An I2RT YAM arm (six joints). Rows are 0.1 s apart.
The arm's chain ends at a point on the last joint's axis. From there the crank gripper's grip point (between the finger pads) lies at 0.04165 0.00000 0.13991 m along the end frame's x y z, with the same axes.
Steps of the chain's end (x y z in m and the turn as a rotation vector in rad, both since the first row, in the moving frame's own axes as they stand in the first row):
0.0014 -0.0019 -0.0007 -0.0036 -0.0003 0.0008
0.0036 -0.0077 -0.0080 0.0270 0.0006 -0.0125
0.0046 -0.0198 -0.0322 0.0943 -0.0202 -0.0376
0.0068 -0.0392 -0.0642 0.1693 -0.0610 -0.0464
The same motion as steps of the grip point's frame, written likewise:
0.0014 -0.0014 -0.0007 -0.0036 -0.0003 0.0008
0.0037 -0.0120 -0.0081 0.0270 0.0006 -0.0125
0.0015 -0.0345 -0.0321 0.0943 -0.0202 -0.0376
-0.0024 -0.0647 -0.0641 0.1693 -0.0610 -0.0464

